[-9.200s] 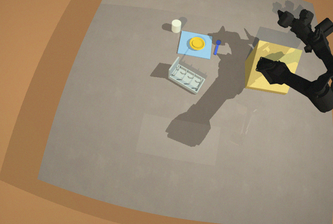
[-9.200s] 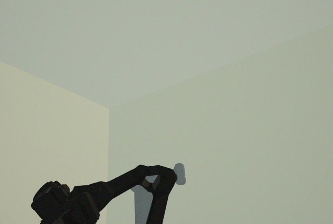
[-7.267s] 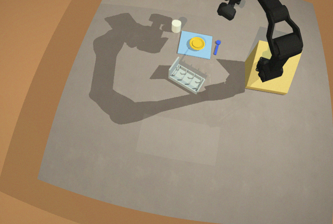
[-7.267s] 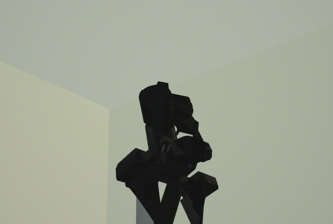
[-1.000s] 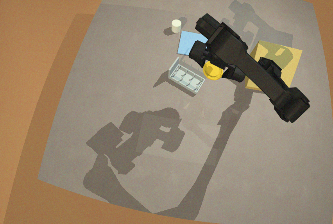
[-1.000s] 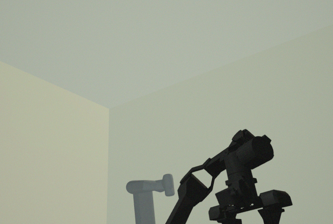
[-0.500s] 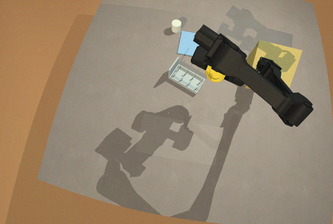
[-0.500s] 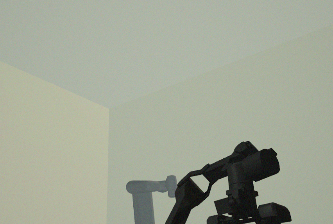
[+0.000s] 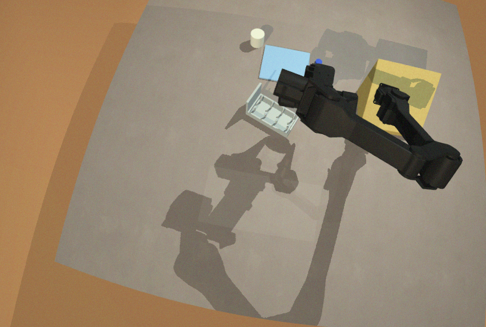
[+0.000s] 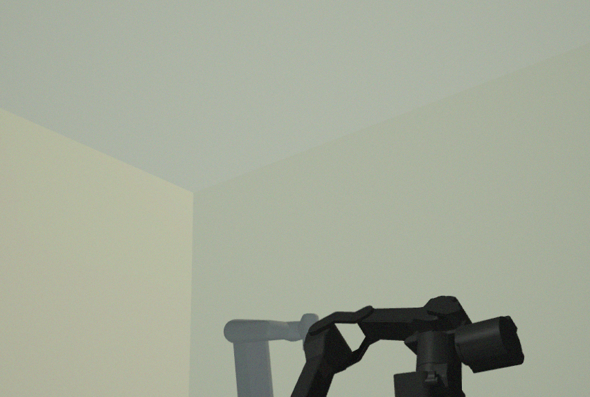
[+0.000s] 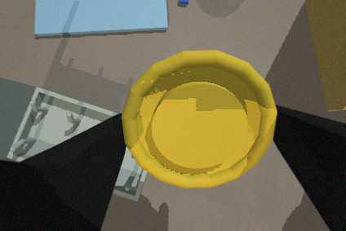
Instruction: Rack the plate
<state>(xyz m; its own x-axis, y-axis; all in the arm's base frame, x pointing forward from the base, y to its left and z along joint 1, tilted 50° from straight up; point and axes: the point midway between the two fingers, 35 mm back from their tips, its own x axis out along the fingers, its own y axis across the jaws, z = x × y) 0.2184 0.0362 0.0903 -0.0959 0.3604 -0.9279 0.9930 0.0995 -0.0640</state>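
My gripper tip is now 100 mm short of the pale grey dish rack, 100 mm above it and 20 mm to the right of it. The rest, counted from my gripper tip: cream cup (240 mm to the right, 190 mm ahead, 100 mm below); then blue spoon (190 mm to the right, 120 mm below, 20 mm behind); then yellow plate (10 mm above).
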